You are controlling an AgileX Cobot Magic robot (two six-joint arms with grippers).
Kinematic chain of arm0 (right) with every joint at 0, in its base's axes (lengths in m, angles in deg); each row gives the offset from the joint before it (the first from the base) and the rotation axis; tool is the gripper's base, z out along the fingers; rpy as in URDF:
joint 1: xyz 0 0 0.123 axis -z
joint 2: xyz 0 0 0 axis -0.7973 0.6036 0
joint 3: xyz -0.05 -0.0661 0.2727 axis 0.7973 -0.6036 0
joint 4: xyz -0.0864 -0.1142 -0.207 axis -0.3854 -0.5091 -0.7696
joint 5: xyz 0 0 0 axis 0.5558 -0.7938 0.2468
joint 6: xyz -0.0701 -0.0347 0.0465 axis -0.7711 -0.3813 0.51
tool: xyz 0 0 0 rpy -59.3 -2.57 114.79
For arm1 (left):
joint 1: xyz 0 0 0.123 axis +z
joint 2: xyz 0 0 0 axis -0.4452 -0.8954 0
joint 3: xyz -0.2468 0.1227 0.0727 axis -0.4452 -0.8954 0
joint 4: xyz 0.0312 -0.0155 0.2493 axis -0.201 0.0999 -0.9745
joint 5: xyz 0 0 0 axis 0.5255 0.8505 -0.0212
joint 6: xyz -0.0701 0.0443 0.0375 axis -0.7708 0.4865 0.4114
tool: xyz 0 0 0 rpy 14.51 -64.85 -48.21
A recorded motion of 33 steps. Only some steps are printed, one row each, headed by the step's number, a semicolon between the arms.
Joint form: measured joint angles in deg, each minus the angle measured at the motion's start. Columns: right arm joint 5, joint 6, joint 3, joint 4, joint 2, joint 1; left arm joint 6, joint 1, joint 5, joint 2, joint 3, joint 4.
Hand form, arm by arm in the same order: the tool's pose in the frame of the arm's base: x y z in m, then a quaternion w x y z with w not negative. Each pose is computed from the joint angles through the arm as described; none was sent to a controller.
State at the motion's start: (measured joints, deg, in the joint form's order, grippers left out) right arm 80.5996 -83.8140 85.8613 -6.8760 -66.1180 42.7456; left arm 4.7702 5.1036 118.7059 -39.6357 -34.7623 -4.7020
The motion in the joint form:
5: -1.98 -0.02 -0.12 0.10 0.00 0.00; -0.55 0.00 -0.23 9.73 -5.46 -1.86
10: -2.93 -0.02 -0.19 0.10 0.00 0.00; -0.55 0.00 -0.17 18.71 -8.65 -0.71
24: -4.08 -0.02 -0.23 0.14 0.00 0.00; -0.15 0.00 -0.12 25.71 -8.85 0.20
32: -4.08 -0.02 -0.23 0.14 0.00 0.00; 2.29 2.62 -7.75 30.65 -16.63 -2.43
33: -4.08 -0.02 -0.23 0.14 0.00 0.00; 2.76 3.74 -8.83 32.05 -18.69 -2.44
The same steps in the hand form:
5: 0.0273 0.0073 0.2986 0.79649 -0.05120 0.59485 0.09554; 0.1122 -0.0425 0.3259 0.46801 0.13742 0.86781 -0.09487
10: 0.0278 0.0078 0.2968 0.79120 -0.05354 0.60155 0.09625; 0.0831 -0.0324 0.3242 0.50828 0.12997 0.84374 -0.11342
24: 0.0282 0.0084 0.2949 0.78493 -0.05616 0.60930 0.09741; 0.0595 -0.0242 0.3324 0.55522 0.12584 0.81183 -0.12970
32: 0.0282 0.0084 0.2949 0.78493 -0.05616 0.60930 0.09741; 0.0579 -0.0180 0.3061 0.59740 0.12804 0.78659 -0.08944
33: 0.0282 0.0084 0.2949 0.78493 -0.05616 0.60930 0.09741; 0.0568 -0.0165 0.2977 0.60147 0.12349 0.78507 -0.08160

